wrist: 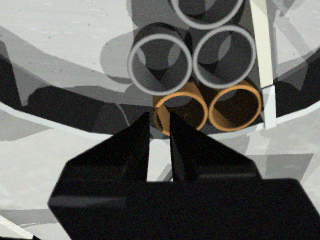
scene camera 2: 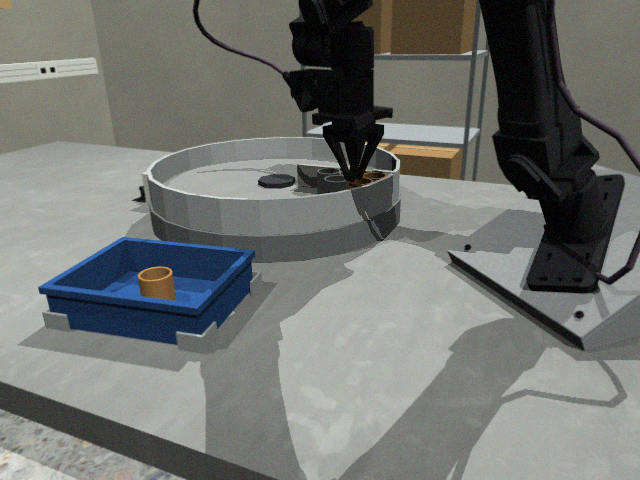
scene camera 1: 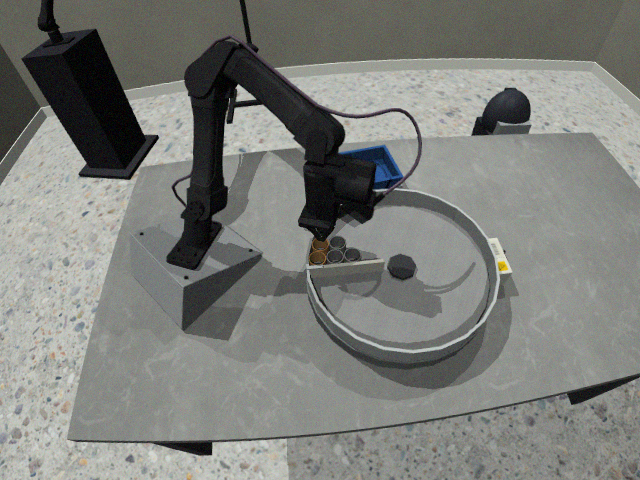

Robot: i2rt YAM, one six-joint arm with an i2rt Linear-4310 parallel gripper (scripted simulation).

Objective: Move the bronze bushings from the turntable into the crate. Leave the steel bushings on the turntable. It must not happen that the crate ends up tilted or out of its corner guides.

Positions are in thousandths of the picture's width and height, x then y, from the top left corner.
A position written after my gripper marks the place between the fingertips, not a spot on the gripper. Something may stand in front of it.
In view: my gripper (scene camera 2: 552,376), a bronze bushing (wrist: 761,448) and a crate (scene camera 2: 330,580).
My gripper is seen too in the wrist view (wrist: 498,502) and in scene camera 1 (scene camera 1: 504,495). The wrist view misses the crate: it is out of frame.
